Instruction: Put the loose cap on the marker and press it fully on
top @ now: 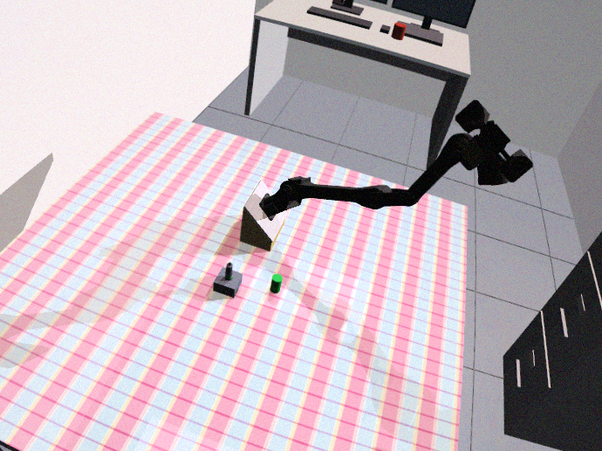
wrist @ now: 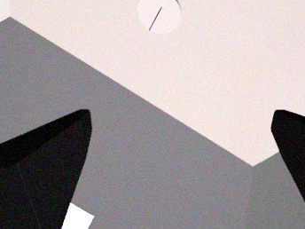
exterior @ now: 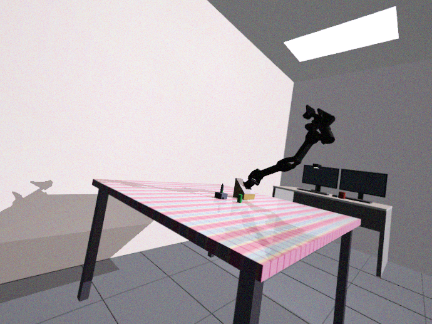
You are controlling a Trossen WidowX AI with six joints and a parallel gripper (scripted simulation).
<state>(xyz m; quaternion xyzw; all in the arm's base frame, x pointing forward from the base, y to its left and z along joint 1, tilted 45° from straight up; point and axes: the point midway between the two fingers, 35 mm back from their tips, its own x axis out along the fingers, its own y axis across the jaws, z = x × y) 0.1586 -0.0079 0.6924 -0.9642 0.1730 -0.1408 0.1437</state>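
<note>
My gripper tip is now 40 mm short of the green cap, 370 mm to the left of it and 580 mm above it.
</note>
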